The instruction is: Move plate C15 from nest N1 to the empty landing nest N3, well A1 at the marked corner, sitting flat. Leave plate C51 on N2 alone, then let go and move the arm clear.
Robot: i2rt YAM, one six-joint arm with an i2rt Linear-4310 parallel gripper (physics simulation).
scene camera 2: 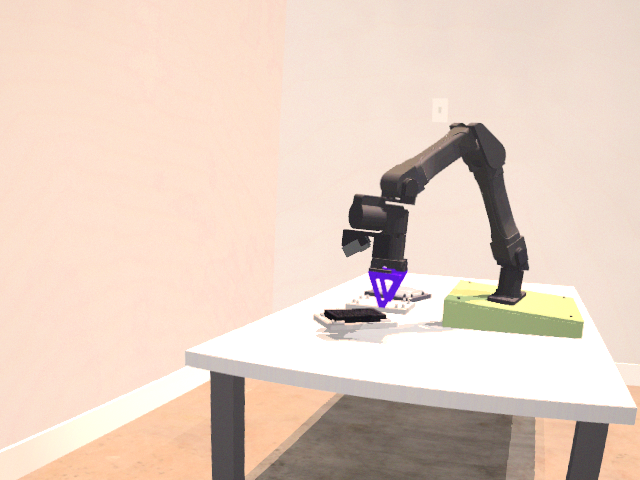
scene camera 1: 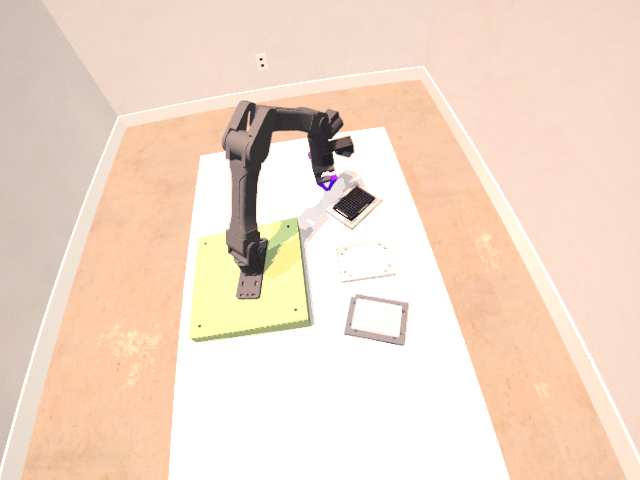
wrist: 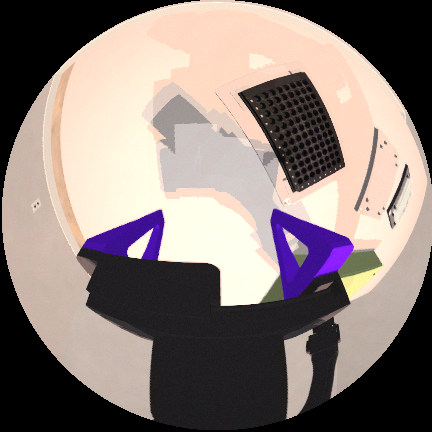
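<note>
A black well plate (scene camera 1: 354, 203) (scene camera 2: 355, 315) (wrist: 300, 132) sits on a white nest (scene camera 1: 353, 223) (wrist: 240, 112) at the far end of the row. The middle white nest (scene camera 1: 368, 277) (scene camera 2: 356, 304) (wrist: 380, 175) holds no plate and has small corner posts. A white plate (scene camera 1: 377, 316) (wrist: 402, 197) sits on the grey nest (scene camera 1: 379, 338) (scene camera 2: 423, 297). No labels or corner marks are legible. My gripper (scene camera 1: 319, 178) (scene camera 2: 382, 305) (wrist: 217, 214) is open and empty, pointing down above the table, to one side of the black plate. In scene camera 1 its far finger is mostly hidden.
The arm stands on a green base block (scene camera 1: 222, 289) (scene camera 2: 511, 322), which also shows at the lower right in the wrist view. The white table (scene camera 1: 325, 413) (scene camera 2: 413, 361) carries the nests. The arm's shadow falls beside the black plate. Walls stand beyond the table.
</note>
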